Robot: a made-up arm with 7 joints.
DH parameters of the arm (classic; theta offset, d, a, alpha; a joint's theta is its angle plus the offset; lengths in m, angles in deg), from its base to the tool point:
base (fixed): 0 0 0 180
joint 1: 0 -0.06 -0.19 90
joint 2: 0 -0.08 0.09 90
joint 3: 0 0.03 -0.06 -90
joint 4: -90 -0.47 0.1 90
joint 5: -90 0.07 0.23 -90
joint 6: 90 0.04 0.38 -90
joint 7: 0 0.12 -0.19 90
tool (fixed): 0 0.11 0 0
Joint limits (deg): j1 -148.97..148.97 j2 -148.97..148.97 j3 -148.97..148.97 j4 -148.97..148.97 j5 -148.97..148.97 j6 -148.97..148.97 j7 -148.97..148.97
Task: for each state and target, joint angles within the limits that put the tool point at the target. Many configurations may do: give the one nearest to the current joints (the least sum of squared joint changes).
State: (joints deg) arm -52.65 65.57 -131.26 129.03 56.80 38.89 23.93
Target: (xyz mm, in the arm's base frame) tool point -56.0 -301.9 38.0
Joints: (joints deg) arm -89.10 49.45 -131.82 129.85 62.09 48.77 48.46
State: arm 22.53 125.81 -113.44 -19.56 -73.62 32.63 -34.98
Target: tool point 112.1 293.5 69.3
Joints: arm 22.00 148.56 -135.57 -17.89 -76.89 39.59 -45.81
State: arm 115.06 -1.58 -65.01 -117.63 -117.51 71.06 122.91
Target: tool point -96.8 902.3 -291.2
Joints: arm 106.42 -10.78 -53.67 -120.91 -126.27 82.89 120.62
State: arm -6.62 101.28 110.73 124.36 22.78 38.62 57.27
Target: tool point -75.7 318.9 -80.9
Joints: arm 19.07 90.75 128.24 102.04 17.15 68.12 52.14
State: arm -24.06 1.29 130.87 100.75 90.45 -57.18 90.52
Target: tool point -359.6 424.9 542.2
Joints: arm -16.54 16.19 130.23 52.64 94.55 -87.24 90.38
